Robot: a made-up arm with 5 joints.
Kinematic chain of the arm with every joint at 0, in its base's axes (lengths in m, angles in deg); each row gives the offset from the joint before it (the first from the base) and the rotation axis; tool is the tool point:
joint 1: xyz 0 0 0.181 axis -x
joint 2: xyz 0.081 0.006 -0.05 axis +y
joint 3: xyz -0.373 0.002 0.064 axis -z
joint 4: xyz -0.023 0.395 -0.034 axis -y
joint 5: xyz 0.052 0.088 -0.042 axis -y
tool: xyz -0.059 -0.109 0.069
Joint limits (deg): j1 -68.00..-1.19 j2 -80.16..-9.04 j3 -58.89..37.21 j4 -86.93..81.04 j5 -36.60..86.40
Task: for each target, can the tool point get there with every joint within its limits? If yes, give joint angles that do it. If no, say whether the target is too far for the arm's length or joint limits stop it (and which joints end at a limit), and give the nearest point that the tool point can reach.
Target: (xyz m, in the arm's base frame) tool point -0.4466 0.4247 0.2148
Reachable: yes | joints -43.67 -28.76 -24.17 48.99 -12.49
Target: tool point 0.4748 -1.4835 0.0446
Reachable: no: too far | nearest point -0.0579 0.1029 0.4541 | short by 1.723 m
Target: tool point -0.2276 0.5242 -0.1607
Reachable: yes | joints -25.43 -53.31 -26.40 18.95 62.95
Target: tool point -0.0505 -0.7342 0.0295
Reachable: no: joint limits stop it (at a limit: joint 1, joint 2, joint 3, joint 5) | nearest point -0.0608 0.1014 0.4568 | short by 0.939 m
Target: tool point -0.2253 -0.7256 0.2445
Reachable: no: joint limits stop it (at a limit: joint 1, joint 2, joint 3, joint 5) | nearest point -0.0768 0.0975 0.4701 | short by 0.866 m
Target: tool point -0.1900 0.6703 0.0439
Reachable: yes | joints -53.71 -65.35 -32.46 -16.29 44.55
